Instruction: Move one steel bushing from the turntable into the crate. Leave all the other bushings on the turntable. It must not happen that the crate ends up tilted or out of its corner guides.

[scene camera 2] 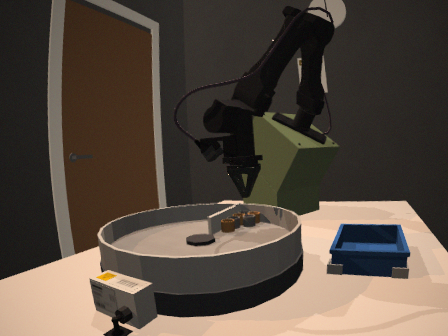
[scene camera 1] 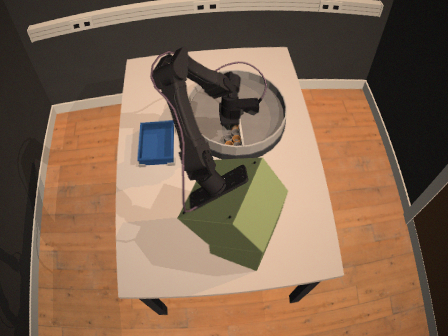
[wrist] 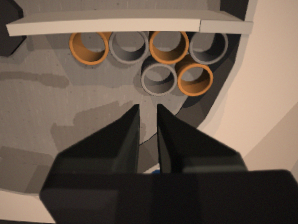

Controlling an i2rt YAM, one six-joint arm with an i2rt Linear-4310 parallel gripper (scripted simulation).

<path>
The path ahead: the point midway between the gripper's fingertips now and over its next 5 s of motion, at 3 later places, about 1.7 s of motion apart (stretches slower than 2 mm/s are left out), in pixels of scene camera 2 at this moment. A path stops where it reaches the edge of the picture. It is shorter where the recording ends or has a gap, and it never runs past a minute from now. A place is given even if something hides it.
The gripper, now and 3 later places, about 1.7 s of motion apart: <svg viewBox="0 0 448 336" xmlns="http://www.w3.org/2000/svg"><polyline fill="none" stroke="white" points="245,197 247,207 247,214 247,216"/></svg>
</path>
